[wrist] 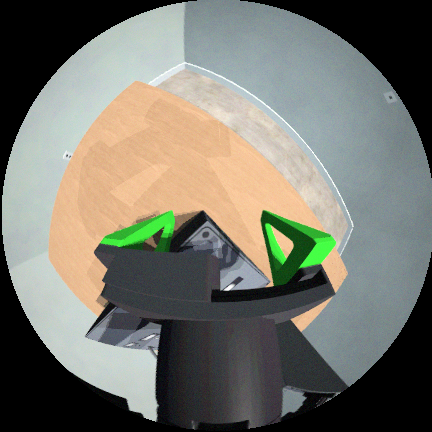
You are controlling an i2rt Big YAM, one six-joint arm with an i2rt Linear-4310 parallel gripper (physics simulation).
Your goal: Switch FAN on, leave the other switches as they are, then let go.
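Frame: origin at the arm's base, x right, y down, z ahead, level; centimetres.
Seen in the pictures: gripper, fingertip midpoint: (217, 214).
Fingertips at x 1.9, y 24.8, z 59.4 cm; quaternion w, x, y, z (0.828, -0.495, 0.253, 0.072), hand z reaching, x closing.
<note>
A point is followed by its place in that frame.
The switch panel (247, 270) {x 1.9, y 29.3, z 48.1 cm} is a grey, shiny metal plate on a dark box. In the wrist view it stands tilted on the table, below centre, and much of it is hidden behind the gripper body. A screw shows near its top corner, and small white label marks show near its right edge and on its lower left part. A thin light rod sticks out at the lower left edge. The labels are too small to read, so I cannot tell which switch is FAN or how any switch stands. My gripper (217, 214) {x 1.9, y 24.8, z 59.4 cm} is open and empty, its green fingers on either side of the panel's upper corner.
The wooden table (165, 125) {x 3.1, y 42.2, z 84.4 cm} carries shadows of the arm and panel. Beyond its far edge lie a strip of mottled floor (270, 145) and grey walls (300, 75). Dark arm parts show at the bottom of the view.
</note>
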